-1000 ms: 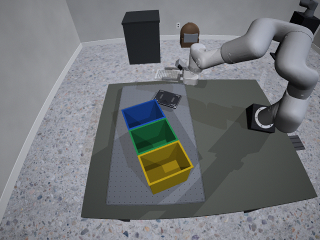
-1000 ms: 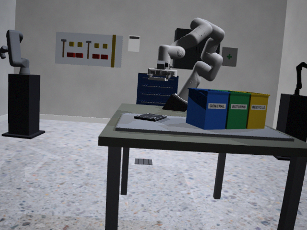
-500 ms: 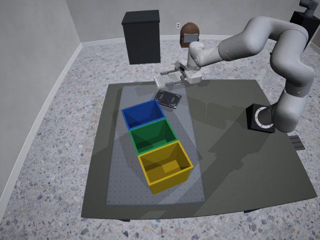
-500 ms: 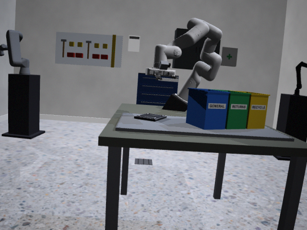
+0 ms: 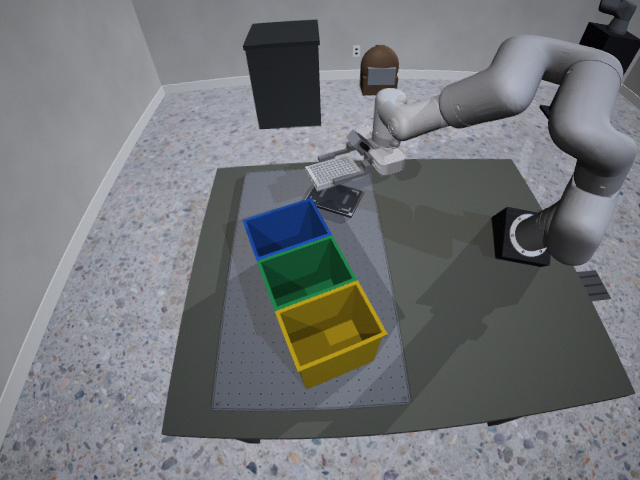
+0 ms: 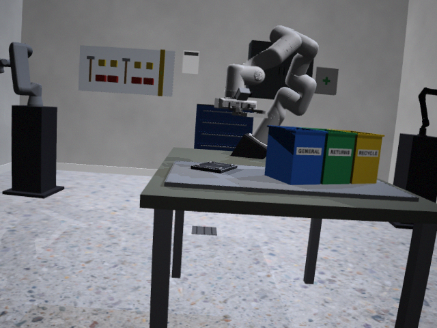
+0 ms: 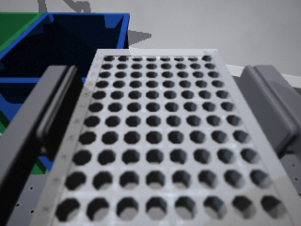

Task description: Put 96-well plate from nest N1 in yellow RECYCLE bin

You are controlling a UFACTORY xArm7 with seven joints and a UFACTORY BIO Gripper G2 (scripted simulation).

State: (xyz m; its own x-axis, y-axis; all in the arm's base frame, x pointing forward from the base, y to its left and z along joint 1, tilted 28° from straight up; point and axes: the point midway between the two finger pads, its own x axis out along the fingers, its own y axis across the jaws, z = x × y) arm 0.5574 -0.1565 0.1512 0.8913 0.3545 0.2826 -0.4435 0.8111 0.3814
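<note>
Now: hand 40 cm to the right of the yellow recycle bin, 13 cm above it and 1 cm past it. From my hand the other things lie so: black plate nest N1 (22 cm below, 11 cm to the right); then blue general bin (16 cm to the left, 13 cm below, 11 cm ahead); then white 96-well plate (1 cm below).
</note>
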